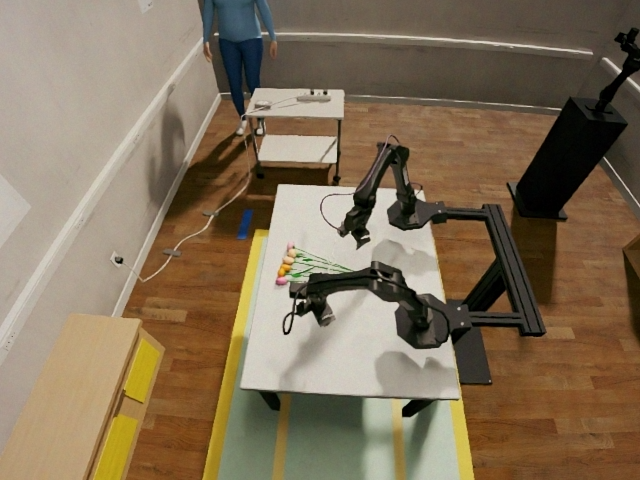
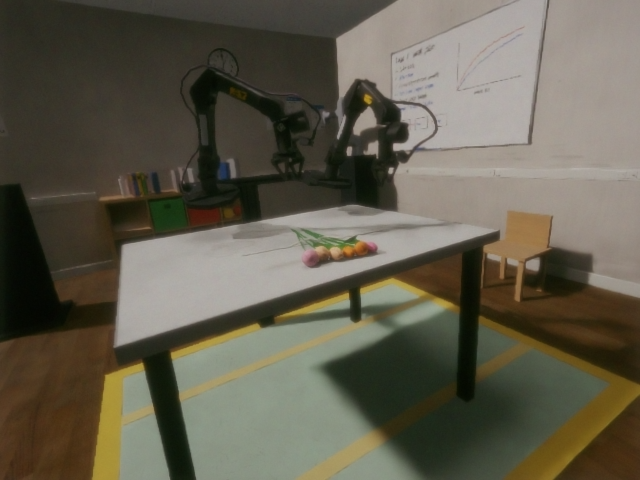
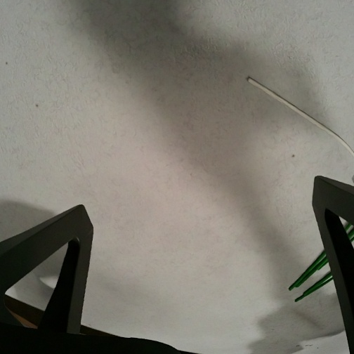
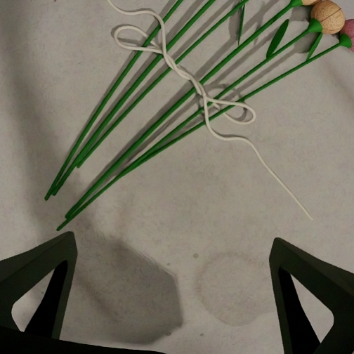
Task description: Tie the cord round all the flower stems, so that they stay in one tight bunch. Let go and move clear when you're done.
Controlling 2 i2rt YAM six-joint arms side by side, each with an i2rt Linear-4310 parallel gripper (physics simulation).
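Where they show: left gripper, fingertip midpoint: [image 1: 320, 316] [image 2: 385, 184]; right gripper, fingertip midpoint: [image 1: 351, 241] [image 2: 292, 179]; left arm's base, link origin: [image 1: 423, 320] [image 2: 330, 178]; right arm's base, link origin: [image 1: 409, 211] [image 2: 211, 193].
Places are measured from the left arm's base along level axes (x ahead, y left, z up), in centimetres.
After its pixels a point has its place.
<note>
Several tulips [image 1: 287, 259] {x 58.0, y -38.3, z -14.6 cm} [image 2: 337, 253] {x 60.4, y -40.0, z -15.6 cm} [image 4: 327, 17] lie flat on the white table, green stems [image 3: 310, 270] fanned out with gaps between them and tips converging. The white cord [image 3: 290, 105] [image 4: 200, 90] [image 2: 268, 251] {x 34.1, y -51.5, z -18.4 cm} lies across the stems, twisted on itself in the middle, with a loose loop at each side and two long tails. How it runs under the stems is hard to tell. My left gripper [image 1: 316, 317] {x 40.9, y -1.8, z -0.6 cm} [image 2: 383, 174] {x 40.9, y -1.8, z -0.6 cm} [image 3: 198, 204] is open and empty, above the table beside the stems. My right gripper [image 1: 354, 238] {x 27.7, y -35.7, z 4.6 cm} [image 2: 291, 174] {x 27.7, y -35.7, z 4.6 cm} [image 4: 173, 247] is open and empty, above the table near the stem tips.
The white table [image 1: 310, 361] {x 45.0, y 11.1, z -18.5 cm} [image 2: 206, 289] {x 53.0, y -76.8, z -18.5 cm} carries both arms at one long edge. A white trolley [image 1: 297, 114] with a power strip [image 1: 313, 97] stands beyond the table's far end. A person [image 1: 240, 46] stands behind the trolley. A wooden chair [image 2: 528, 227] stands at the right.
</note>
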